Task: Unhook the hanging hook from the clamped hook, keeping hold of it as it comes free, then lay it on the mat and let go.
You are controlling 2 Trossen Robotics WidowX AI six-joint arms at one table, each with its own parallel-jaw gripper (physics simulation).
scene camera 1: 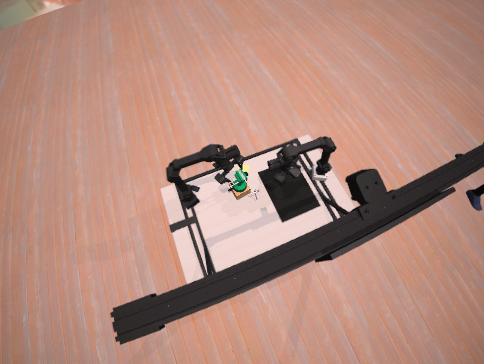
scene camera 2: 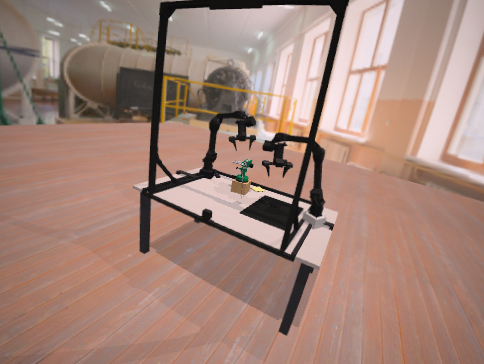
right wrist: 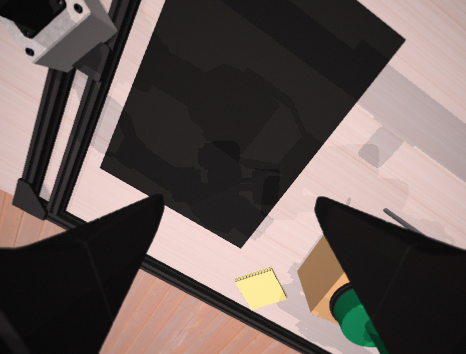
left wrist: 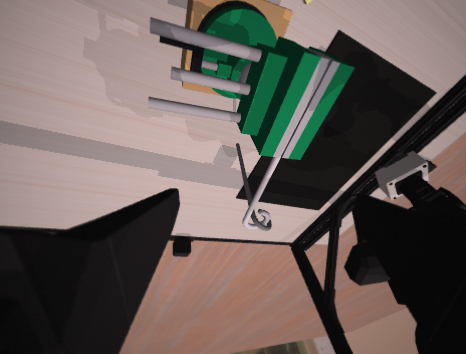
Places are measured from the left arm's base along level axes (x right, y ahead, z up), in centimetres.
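Pixels of known places: left gripper, fingertip midpoint: (scene camera 1: 236, 175) (scene camera 2: 243, 150) (left wrist: 265, 199); right gripper, fingertip midpoint: (scene camera 1: 285, 174) (scene camera 2: 275, 177) (right wrist: 240, 202); left arm's base, origin of the base link: (scene camera 1: 188, 198) (scene camera 2: 207, 169); right arm's base, origin of the base link: (scene camera 1: 320, 171) (scene camera 2: 315, 214) (left wrist: 408, 182).
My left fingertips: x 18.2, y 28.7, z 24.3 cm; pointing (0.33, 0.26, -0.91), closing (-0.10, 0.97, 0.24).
Observation:
For each thing: its middle in the pictures, then the offset to it from my left fingertips. "pt": a spot on its surface instead. Level surfaces: height alone.
- green vise, body centre: (left wrist: 237, 71) (scene camera 1: 237, 181) (scene camera 2: 242, 169) dx -1.9, dy +1.4, dz -13.9 cm
- clamped hook, surface spot: (left wrist: 266, 183) pt dx +5.5, dy +3.4, dz -6.5 cm
- dark grey hanging hook, body centre: (left wrist: 251, 179) dx +12.9, dy +5.4, dz -14.8 cm
- black mat, its level: dz -29.8 cm
- wooden block, body centre: (left wrist: 227, 43) (right wrist: 347, 280) (scene camera 1: 239, 188) (scene camera 2: 241, 185) dx -1.7, dy +2.7, dz -26.1 cm
- yellow notepad, body centre: (right wrist: 261, 289) (scene camera 1: 243, 169) (scene camera 2: 257, 189) dx -12.2, dy +14.7, dz -29.7 cm
A green vise (scene camera 1: 241, 181) (scene camera 2: 244, 170) (left wrist: 292, 105) grips the light shank of the clamped hook (left wrist: 266, 183). Its curled end is linked with the curl of the dark grey hanging hook (left wrist: 244, 172), whose straight shank runs away from the curl in the left wrist view. A dark rod end, likely the hanging hook (right wrist: 400, 219), shows beside a finger in the right wrist view. The black mat (scene camera 1: 300, 202) (scene camera 2: 260, 212) (left wrist: 385, 95) (right wrist: 225, 100) lies flat. My left gripper (scene camera 2: 243, 148) (left wrist: 265, 199) is open and empty above the vise. My right gripper (scene camera 2: 276, 175) (right wrist: 240, 202) is open and empty above the mat's back part.
The vise stands on a wooden block (scene camera 1: 243, 194) (scene camera 2: 240, 188) (right wrist: 317, 277). A yellow notepad (scene camera 1: 246, 168) (scene camera 2: 258, 189) (right wrist: 261, 290) lies behind it. Grey vise handles (left wrist: 205, 40) stick out sideways near my left gripper. A black frame (scene camera 2: 155, 100) (left wrist: 320, 220) surrounds the table.

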